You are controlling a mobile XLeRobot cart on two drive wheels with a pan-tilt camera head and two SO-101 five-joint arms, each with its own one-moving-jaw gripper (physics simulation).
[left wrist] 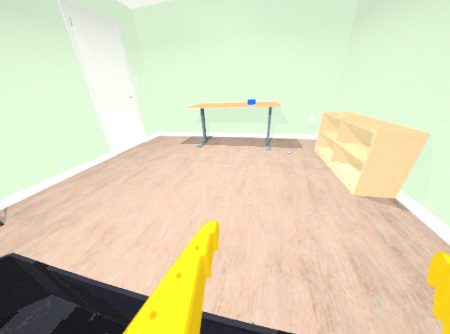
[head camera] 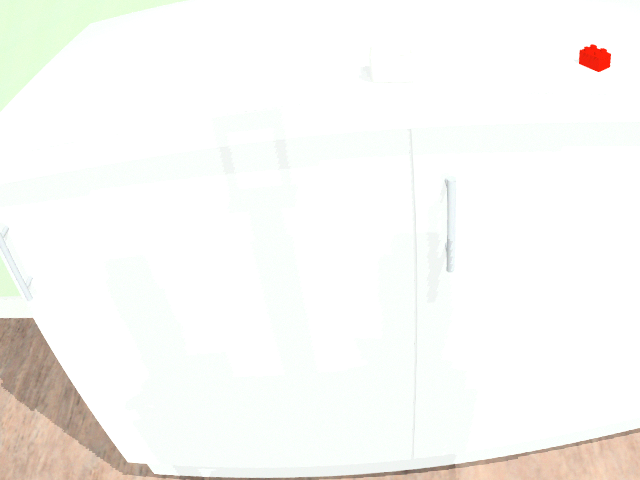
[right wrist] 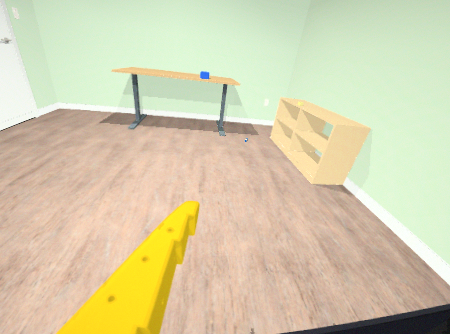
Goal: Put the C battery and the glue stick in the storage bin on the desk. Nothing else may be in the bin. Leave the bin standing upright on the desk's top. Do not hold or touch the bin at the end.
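Frame: origin at the left arm's base, x right, y ahead, z up, level; millimetres.
Seen in the pictures: left hand, its tool point: [left wrist: 218,232]; right hand, its tool point: [right wrist: 197,214].
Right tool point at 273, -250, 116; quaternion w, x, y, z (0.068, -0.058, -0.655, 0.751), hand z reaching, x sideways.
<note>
Pixels of each thing's middle, then the offset from my right tool point to it, as dx, dy, dz. "spot": a spot on its surface instead. Level surfaces: height alone.
- wooden desk top, height of its surface: dz -171
- red toy brick, middle of its body: [head camera: 595,57] +192, +953, +31
- pale block-like thing, middle of its body: [head camera: 392,63] -77, +923, +36
- wooden shelf unit, a spot on its surface: [right wrist: 341,154] [left wrist: 389,164] spot: -1342, -1332, -553
A small blue box [left wrist: 251,102] [right wrist: 204,75], likely the storage bin, stands on the wooden desk top [left wrist: 225,105] [right wrist: 170,74] across the room; its inside cannot be seen. A tiny blue-and-white thing [left wrist: 288,152] [right wrist: 246,140] lies on the floor right of the desk, too small to tell whether it is the C battery. I cannot make out the glue stick. My left gripper [left wrist: 327,241] is open and empty, with a wide gap between its jaws. My right gripper is fully open; one notched jaw [right wrist: 150,267] shows. Both are far from the desk.
A white cabinet [head camera: 336,248] fills the head view, with a red toy brick [head camera: 595,58] and a pale block-like thing [head camera: 392,64] on top. A wooden shelf unit [left wrist: 387,162] [right wrist: 341,154] with a small yellow thing [left wrist: 342,116] [right wrist: 300,103] on top stands right of the desk.
</note>
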